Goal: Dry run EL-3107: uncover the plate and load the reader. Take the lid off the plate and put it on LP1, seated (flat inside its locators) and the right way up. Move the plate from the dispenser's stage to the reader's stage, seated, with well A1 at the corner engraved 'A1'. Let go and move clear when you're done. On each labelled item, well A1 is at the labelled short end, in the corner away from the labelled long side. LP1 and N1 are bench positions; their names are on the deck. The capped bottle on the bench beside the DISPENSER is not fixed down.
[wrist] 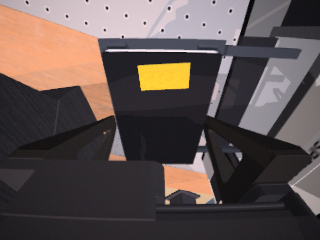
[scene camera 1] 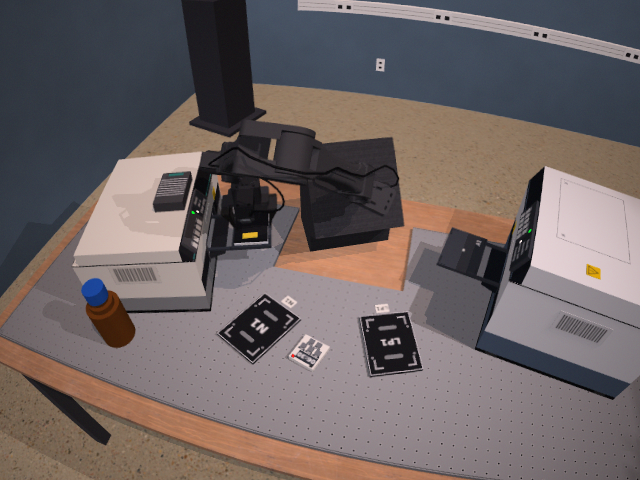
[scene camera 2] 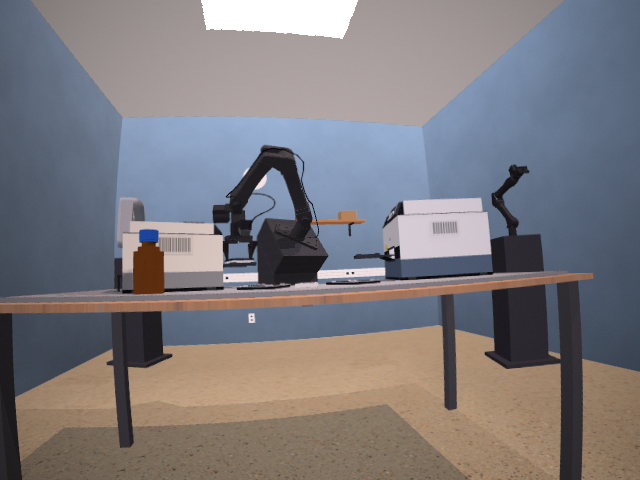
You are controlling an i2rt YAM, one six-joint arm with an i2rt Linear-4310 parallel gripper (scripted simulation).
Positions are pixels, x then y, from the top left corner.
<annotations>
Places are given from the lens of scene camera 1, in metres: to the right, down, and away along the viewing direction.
brown capped bottle (scene camera 1: pixel 109 316): -0.47, 0.17, 0.87
timer (scene camera 1: pixel 309 352): -0.02, 0.25, 0.94
reader stage (scene camera 1: pixel 467 263): 0.36, 0.06, 0.99
LP1 (scene camera 1: pixel 373 347): 0.12, 0.24, 0.95
</annotations>
